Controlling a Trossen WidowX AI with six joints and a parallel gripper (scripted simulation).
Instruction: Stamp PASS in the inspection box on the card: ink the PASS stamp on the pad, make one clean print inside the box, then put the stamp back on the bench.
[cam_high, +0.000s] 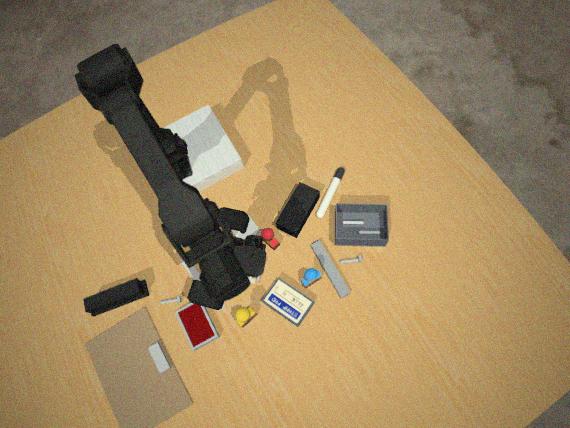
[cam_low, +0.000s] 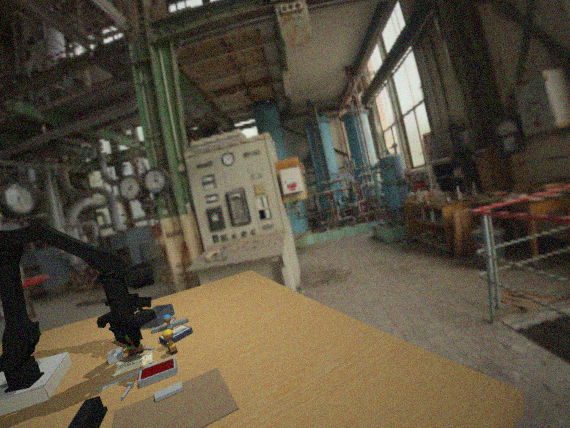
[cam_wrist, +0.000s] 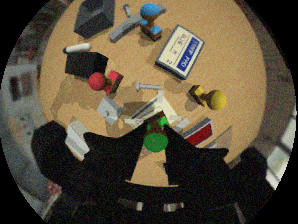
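My gripper tip is now 1 cm past the cream card, 1 cm to the left of it and 5 cm above it. Also, from my gripper tip: yellow stamp: 10 cm ahead, 3 cm below; green-knobbed stamp: right at my gripper tip; red stamp: 4 cm behind, 10 cm to the left, 3 cm below.
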